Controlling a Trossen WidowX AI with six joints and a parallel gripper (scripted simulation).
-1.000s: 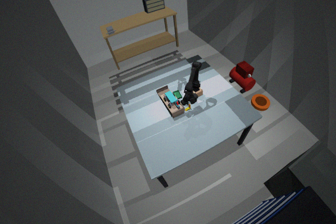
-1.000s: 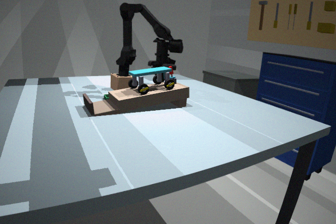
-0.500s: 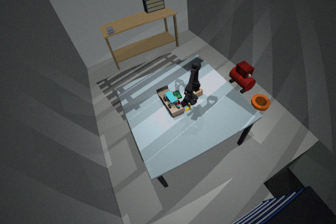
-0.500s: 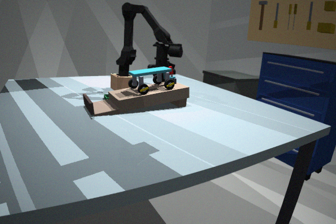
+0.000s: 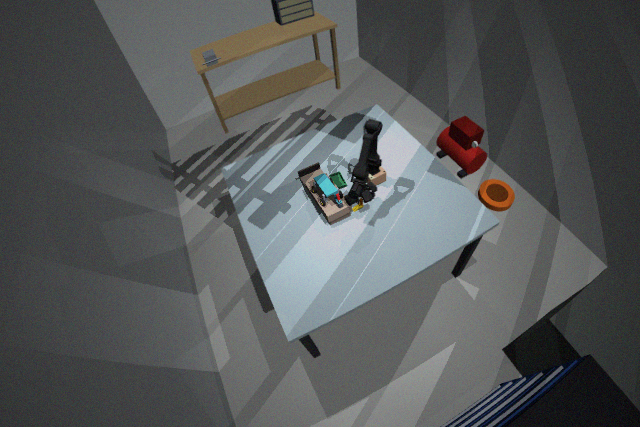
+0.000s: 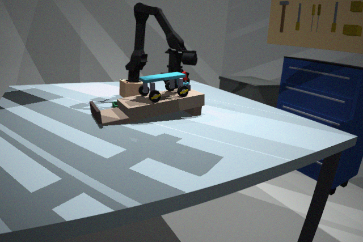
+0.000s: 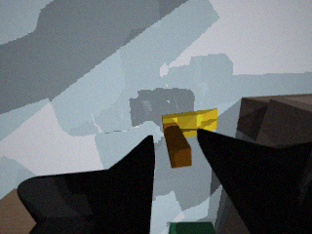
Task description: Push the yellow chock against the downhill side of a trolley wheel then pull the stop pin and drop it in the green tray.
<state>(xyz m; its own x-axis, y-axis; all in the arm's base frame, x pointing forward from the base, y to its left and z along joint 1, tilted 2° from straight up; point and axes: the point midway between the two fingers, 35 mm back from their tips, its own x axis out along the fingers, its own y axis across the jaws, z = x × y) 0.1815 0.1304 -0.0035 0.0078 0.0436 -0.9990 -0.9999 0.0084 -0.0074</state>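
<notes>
Now: the yellow chock 2 cm ahead of my gripper tip and 2 cm below it. From my gripper tip the other things lie so: blue-topped trolley 14 cm ahead, 14 cm to the right, 7 cm above; tan ramp 14 cm ahead, 15 cm to the right, 1 cm above; red-headed stop pin 13 cm ahead, 2 cm to the right, 10 cm above.
</notes>
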